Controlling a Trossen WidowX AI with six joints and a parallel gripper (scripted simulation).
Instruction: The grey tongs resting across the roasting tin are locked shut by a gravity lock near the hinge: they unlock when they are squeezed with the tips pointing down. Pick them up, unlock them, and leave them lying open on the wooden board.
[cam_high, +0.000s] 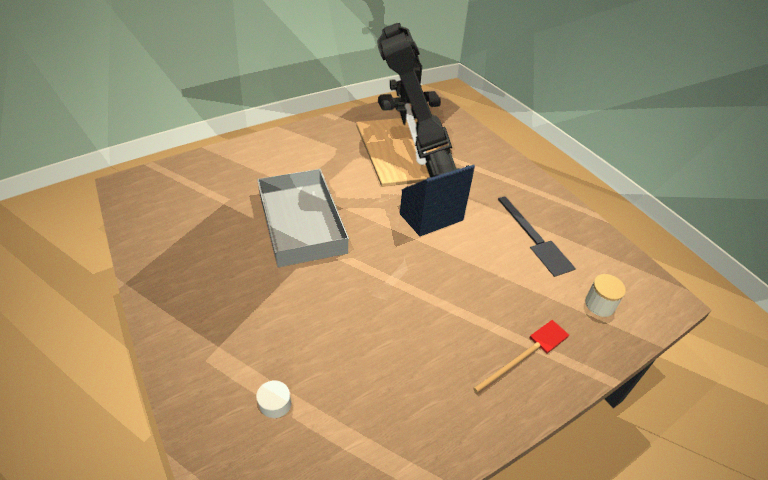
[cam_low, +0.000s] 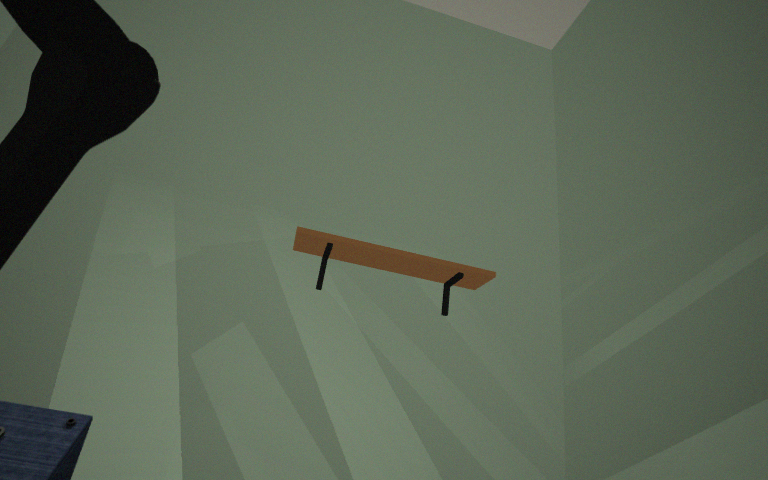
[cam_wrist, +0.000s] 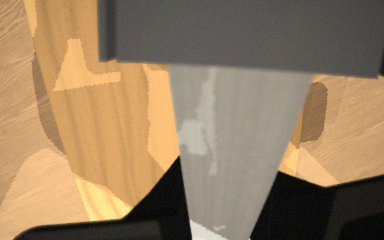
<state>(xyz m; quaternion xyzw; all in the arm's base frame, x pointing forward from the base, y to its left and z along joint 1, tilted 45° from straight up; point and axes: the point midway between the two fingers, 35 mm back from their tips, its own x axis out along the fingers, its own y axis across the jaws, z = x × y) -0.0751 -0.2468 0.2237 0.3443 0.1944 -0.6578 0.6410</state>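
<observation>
My gripper tip is 9 cm above the wooden board and 1 cm short of it. Also, from my gripper tip: black spatula: 52 cm to the left, 13 cm behind, 9 cm below; grey roasting tin: 43 cm ahead, 21 cm to the left, 7 cm below; lidded jar: 78 cm to the left, 13 cm behind, 6 cm below.
</observation>
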